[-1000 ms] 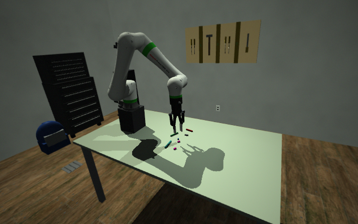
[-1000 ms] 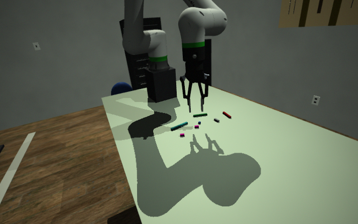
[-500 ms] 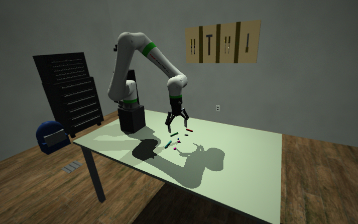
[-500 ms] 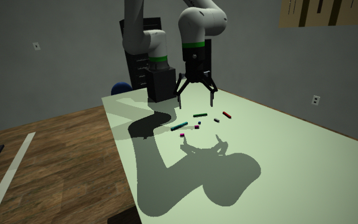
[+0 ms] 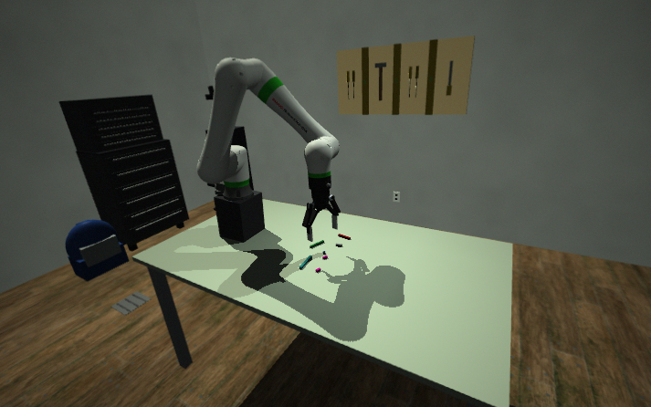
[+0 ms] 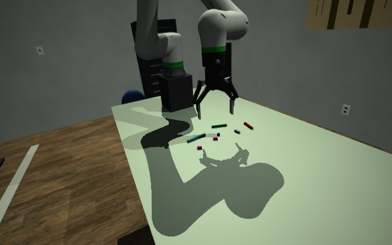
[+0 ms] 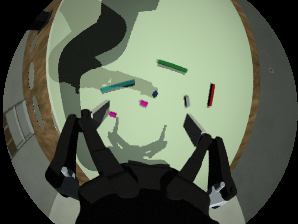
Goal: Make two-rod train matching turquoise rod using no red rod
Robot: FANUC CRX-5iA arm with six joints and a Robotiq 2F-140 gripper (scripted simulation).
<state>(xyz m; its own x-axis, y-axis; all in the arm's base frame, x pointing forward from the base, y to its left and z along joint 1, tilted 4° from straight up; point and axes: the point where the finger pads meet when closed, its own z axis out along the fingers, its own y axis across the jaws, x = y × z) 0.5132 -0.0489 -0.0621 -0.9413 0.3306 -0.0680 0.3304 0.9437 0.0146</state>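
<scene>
Now: the green rod 8 cm behind my hand, 8 cm to the left of it and 12 cm below it. Also, from my hand: blue rod 1 cm behind, 2 cm to the left, 12 cm below; then grey rod 2 cm ahead, 11 cm to the left, 12 cm below; then turquoise rod 5 cm behind, 8 cm to the right, 12 cm below.
</scene>
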